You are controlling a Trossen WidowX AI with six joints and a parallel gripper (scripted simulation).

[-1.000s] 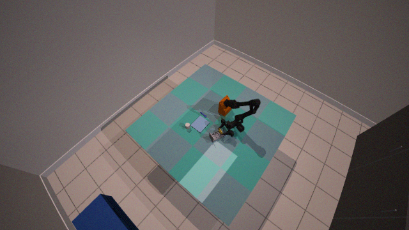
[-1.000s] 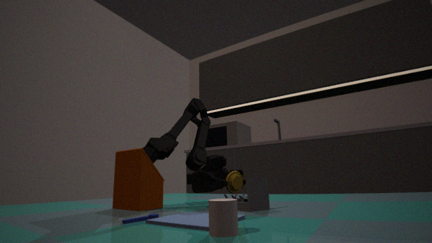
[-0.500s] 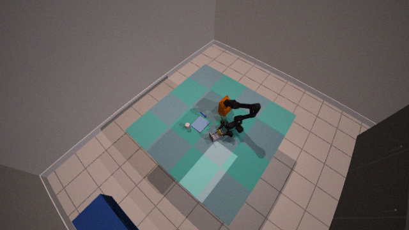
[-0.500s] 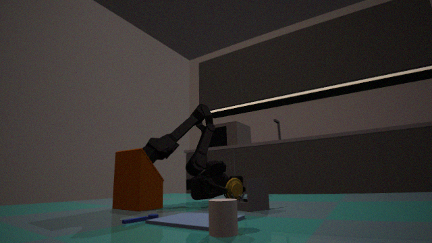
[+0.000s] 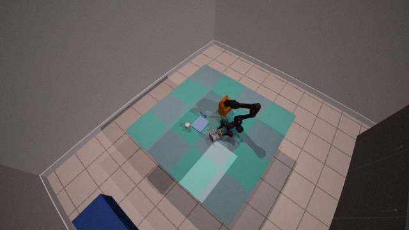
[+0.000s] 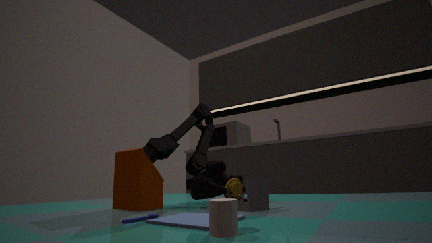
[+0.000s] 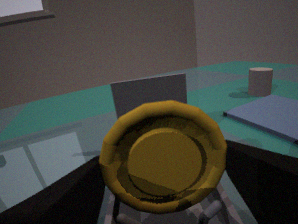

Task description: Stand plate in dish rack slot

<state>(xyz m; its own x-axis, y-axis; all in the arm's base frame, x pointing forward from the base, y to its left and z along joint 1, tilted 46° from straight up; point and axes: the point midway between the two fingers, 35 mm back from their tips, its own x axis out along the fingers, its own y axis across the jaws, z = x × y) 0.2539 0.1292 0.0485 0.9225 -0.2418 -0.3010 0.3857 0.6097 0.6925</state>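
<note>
Right now my gripper tip is 1 cm past the yellow plate. The rest, counted from my gripper tip: beige cup 29 cm to the right, 12 cm ahead, 2 cm below; then grey dish rack 3 cm below, 2 cm ahead, 1 cm to the right.
</note>
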